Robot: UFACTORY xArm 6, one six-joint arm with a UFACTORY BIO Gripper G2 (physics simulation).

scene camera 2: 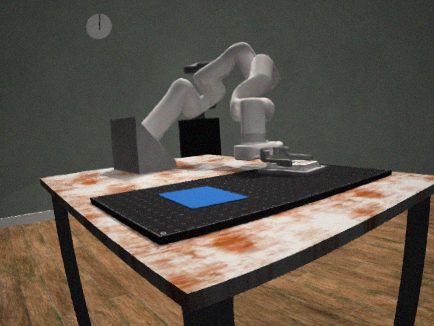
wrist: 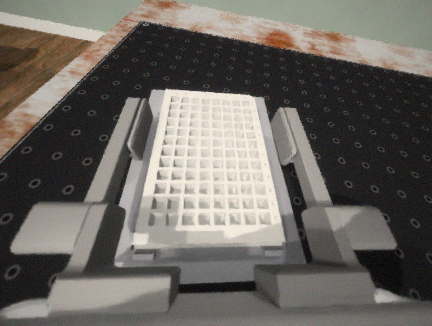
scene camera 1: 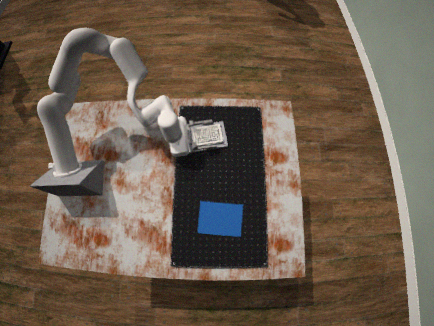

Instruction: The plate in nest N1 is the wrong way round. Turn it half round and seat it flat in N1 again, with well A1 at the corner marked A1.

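Scene:
There is a flat blue rectangle here, and its spot in scene camera 1, (scene camera 1: 223,224), is the same spot as (scene camera 2: 195,198).

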